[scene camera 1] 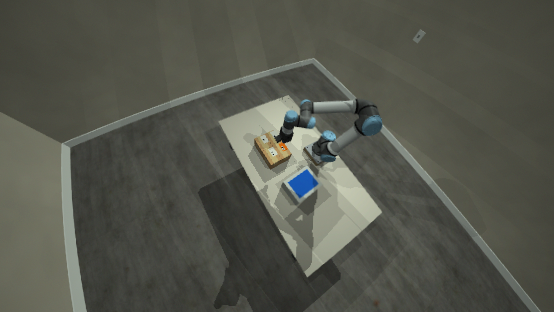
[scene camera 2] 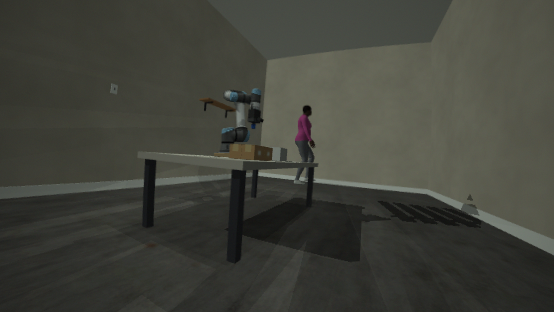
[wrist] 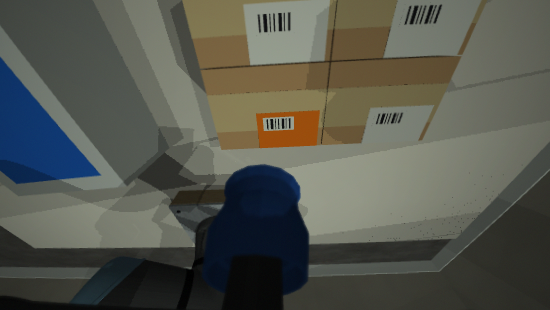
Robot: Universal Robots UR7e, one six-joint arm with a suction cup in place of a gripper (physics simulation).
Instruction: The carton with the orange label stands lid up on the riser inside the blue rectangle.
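Where they show: end effector, tool point: (scene camera 2: 253,128) (wrist: 262,196); arm's base, origin of the base link: (scene camera 1: 319,149) (scene camera 2: 227,152).
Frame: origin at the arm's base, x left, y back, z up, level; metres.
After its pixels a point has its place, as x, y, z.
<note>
The carton with the orange label (scene camera 1: 283,147) {-0.112, -0.336, 0.062} (wrist: 232,111) {-0.049, -0.354, 0.060} is lid up on the table, packed against other cartons. It is the lower left one of the block in the wrist view. The riser (scene camera 1: 291,194) {0.277, -0.452, 0.052} (scene camera 2: 280,154) {0.172, -0.474, 0.017} (wrist: 107,181) {0.142, -0.238, 0.078} is a pale block apart from the cartons, with the blue rectangle (scene camera 1: 303,183) {0.241, -0.334, 0.078} (wrist: 37,135) {0.197, -0.310, 0.078} on its top. No carton is on the riser. My gripper (scene camera 2: 253,126) (wrist: 262,187), a blue suction cup, is open with nothing on it. It hangs above the table near the orange-label carton, apart from it. The cup is hard to make out in scene camera 1.
Three cartons with white labels (scene camera 1: 273,152) {-0.100, -0.436, 0.060} (wrist: 287,32) {-0.108, -0.439, 0.061} touch the orange-label carton or each other. The arm's base (scene camera 1: 316,155) {0.047, -0.067, 0.007} stands on the table (scene camera 1: 345,212) {0.588, -0.074, -0.042} (scene camera 2: 190,159) {-0.704, -0.446, -0.058} beside the cartons and riser. A person (scene camera 2: 304,127) stands behind the table. A shelf (scene camera 2: 216,104) is on the wall.
</note>
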